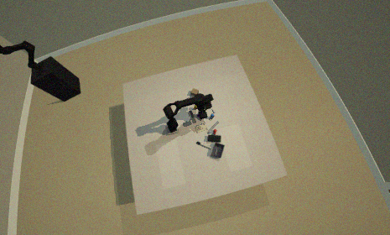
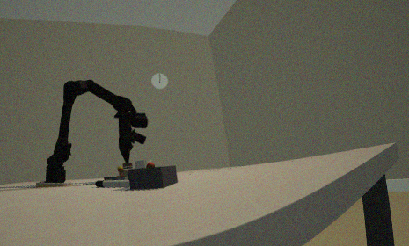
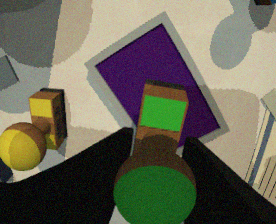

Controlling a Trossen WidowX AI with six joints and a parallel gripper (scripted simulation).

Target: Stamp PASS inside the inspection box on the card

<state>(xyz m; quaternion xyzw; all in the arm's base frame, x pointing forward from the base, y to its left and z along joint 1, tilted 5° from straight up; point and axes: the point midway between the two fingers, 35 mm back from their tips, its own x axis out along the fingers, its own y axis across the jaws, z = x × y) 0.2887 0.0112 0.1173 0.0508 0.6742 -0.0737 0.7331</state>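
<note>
Right now the purple ink pad is 7 cm below my gripper tip. Also, from my gripper tip: grey block 8 cm behind, 2 cm to the left, 7 cm below; yellow-topped stamp 2 cm behind, 8 cm to the left, 5 cm below; green-topped stamp right at my gripper tip.
</note>
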